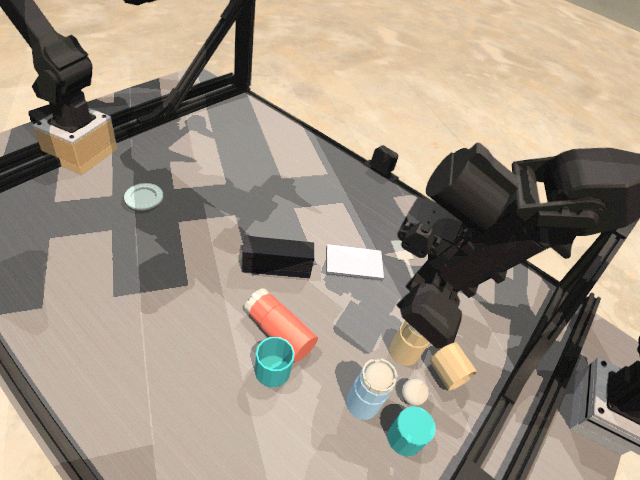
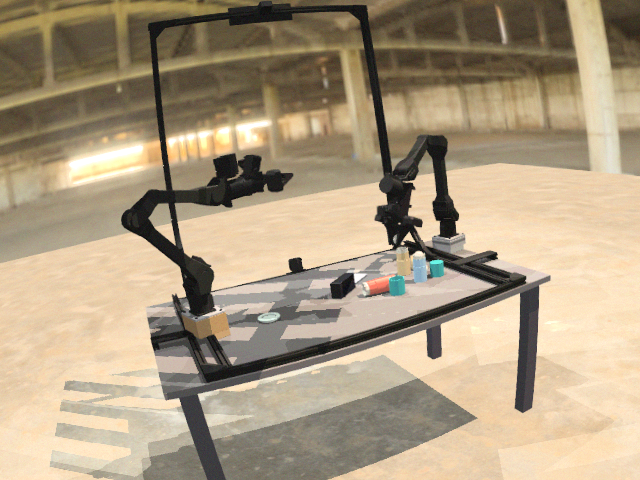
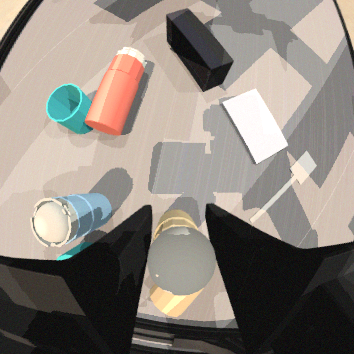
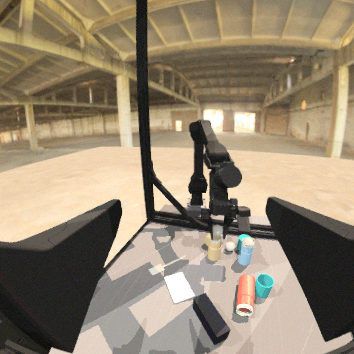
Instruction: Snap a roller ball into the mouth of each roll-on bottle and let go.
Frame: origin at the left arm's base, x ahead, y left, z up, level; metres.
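Seen in the pictures: left gripper, fingertip midpoint: (image 1: 403, 297) (image 2: 393, 245) (image 3: 178, 210) (image 4: 217, 238); right gripper, fingertip midpoint: (image 2: 284, 174) (image 4: 194, 205); left arm's base, link origin: (image 1: 628, 399) (image 2: 448, 235) (image 4: 196, 202); right arm's base, link origin: (image 1: 72, 120) (image 2: 202, 311).
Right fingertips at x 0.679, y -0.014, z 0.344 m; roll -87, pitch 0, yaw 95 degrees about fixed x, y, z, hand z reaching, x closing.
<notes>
Offsets run from my right fingertips to a thing's top centre.
My left gripper (image 3: 178, 210) is shut on a grey-white ball {0.259 m down, 0.353 m back, 0.076 m left} (image 3: 181, 262) (image 4: 217, 233), held over the mouth of the upright tan bottle {0.311 m down, 0.366 m back, 0.076 m left} (image 1: 408, 348) (image 2: 403, 264) (image 3: 175, 219) (image 4: 214, 251); the gap between them is hard to judge. The blue bottle {0.313 m down, 0.345 m back, 0.181 m left} (image 1: 364, 403) (image 2: 419, 271) (image 3: 90, 215) stands with a ball {0.303 m down, 0.345 m back, 0.181 m left} (image 1: 378, 375) (image 3: 52, 222) in its mouth. The red bottle {0.356 m down, 0.193 m back, 0.149 m left} (image 1: 284, 325) (image 2: 377, 285) (image 3: 114, 95) (image 4: 245, 292) lies on its side, mouth open. A loose ball {0.366 m down, 0.400 m back, 0.138 m left} (image 1: 415, 391) (image 4: 230, 246) rests near the blue bottle. My right gripper (image 2: 291, 176) is open and empty, high above the table.
One teal cap {0.352 m down, 0.218 m back, 0.205 m left} (image 1: 273, 364) (image 3: 67, 107) stands open side up against the red bottle; another {0.356 m down, 0.413 m back, 0.195 m left} (image 1: 412, 429) stands closed side up. A tan cap {0.355 m down, 0.435 m back, 0.076 m left} (image 1: 453, 365) lies beside the tan bottle. A black box {0.352 m down, 0.127 m back, 0.048 m left} (image 1: 279, 256), white card {0.396 m down, 0.230 m back, 0.037 m right} (image 1: 355, 261), pale stick {0.400 m down, 0.319 m back, 0.078 m right} (image 3: 275, 197) and round dish {0.393 m down, 0.154 m ahead, 0.054 m left} (image 1: 143, 196) also lie there.
</notes>
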